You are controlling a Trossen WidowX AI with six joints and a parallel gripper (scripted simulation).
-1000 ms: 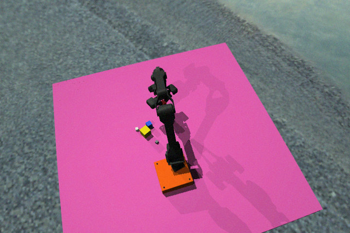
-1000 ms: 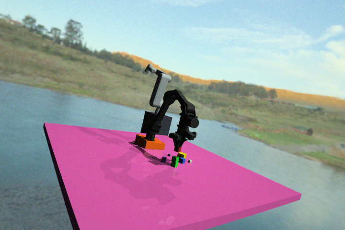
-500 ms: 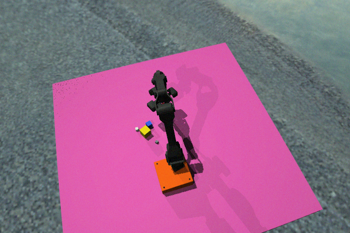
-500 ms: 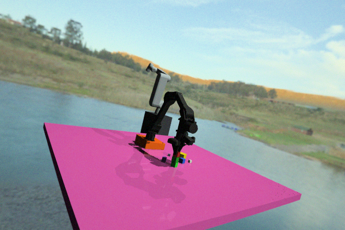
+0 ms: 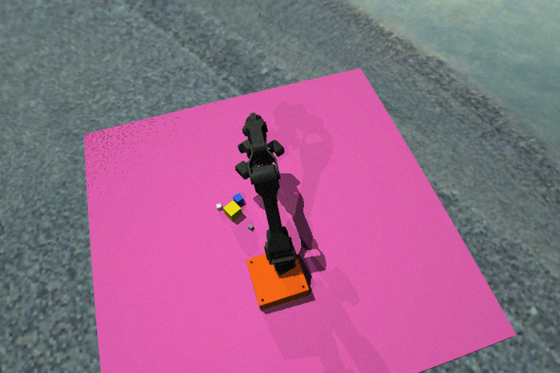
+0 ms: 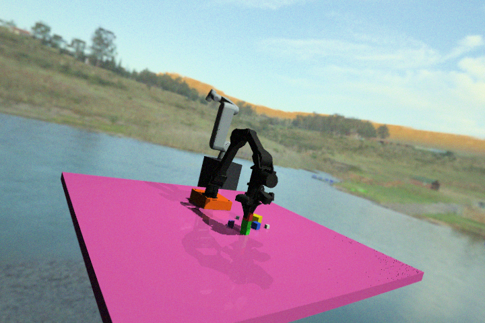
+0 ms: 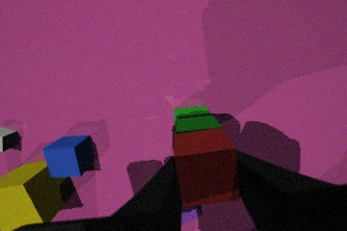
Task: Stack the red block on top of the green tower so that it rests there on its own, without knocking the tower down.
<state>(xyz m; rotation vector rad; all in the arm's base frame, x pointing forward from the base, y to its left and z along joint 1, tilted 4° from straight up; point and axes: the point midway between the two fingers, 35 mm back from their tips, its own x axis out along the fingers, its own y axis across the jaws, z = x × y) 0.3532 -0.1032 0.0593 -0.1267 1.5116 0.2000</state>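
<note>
My gripper tip is 1 cm below the red block. Also, from my gripper tip: blue cube 12 cm to the left, 6 cm below, 3 cm behind; yellow cube 16 cm to the left, 7 cm behind, 5 cm below; small purple cube 8 cm behind, 6 cm below.
</note>
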